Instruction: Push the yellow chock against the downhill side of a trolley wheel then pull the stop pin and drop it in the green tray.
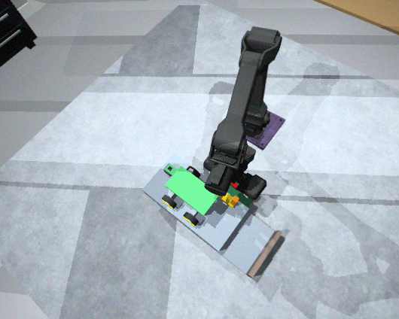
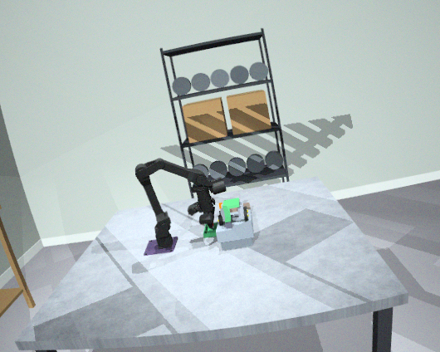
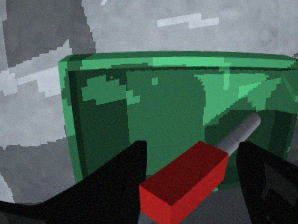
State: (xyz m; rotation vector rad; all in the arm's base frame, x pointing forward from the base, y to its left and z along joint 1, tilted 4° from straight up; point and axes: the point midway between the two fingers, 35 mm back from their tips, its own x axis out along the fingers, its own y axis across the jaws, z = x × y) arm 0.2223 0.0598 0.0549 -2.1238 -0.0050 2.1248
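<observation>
Right now my gripper tip is 1 cm to the right of the stop pin. Round my gripper tip: grey ramp 11 cm ahead, 8 cm to the right, 1 cm above; then green tray 4 cm below, 1 cm to the left; then yellow chock 6 cm ahead, 5 cm above.
</observation>
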